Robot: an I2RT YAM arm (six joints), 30 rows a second.
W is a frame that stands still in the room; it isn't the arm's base.
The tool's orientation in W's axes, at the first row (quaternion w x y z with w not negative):
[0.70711, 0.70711, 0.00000, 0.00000]
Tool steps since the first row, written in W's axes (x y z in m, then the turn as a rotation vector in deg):
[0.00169, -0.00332, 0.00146, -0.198, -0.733, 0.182]
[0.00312, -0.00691, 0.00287, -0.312, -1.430, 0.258]
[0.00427, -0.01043, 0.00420, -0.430, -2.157, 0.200]
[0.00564, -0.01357, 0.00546, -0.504, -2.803, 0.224]
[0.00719, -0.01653, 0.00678, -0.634, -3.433, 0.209]
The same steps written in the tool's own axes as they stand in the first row. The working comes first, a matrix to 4 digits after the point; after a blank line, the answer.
The tool's axes in the first row as the columns of a matrix, in W's axes (used below as rounded here):
[1.0000, 0.0000, 0.0000]
[0.0000, 0.0000, -1.0000]
[0.0000, 1.0000, 0.0000]

[0.00169, 0.00146, 0.00332, -0.198, 0.182, 0.733]
[0.00312, 0.00287, 0.00691, -0.312, 0.258, 1.430]
[0.00427, 0.00420, 0.01043, -0.430, 0.200, 2.157]
[0.00564, 0.00546, 0.01357, -0.504, 0.224, 2.803]
[0.00719, 0.00678, 0.01653, -0.634, 0.209, 3.433]

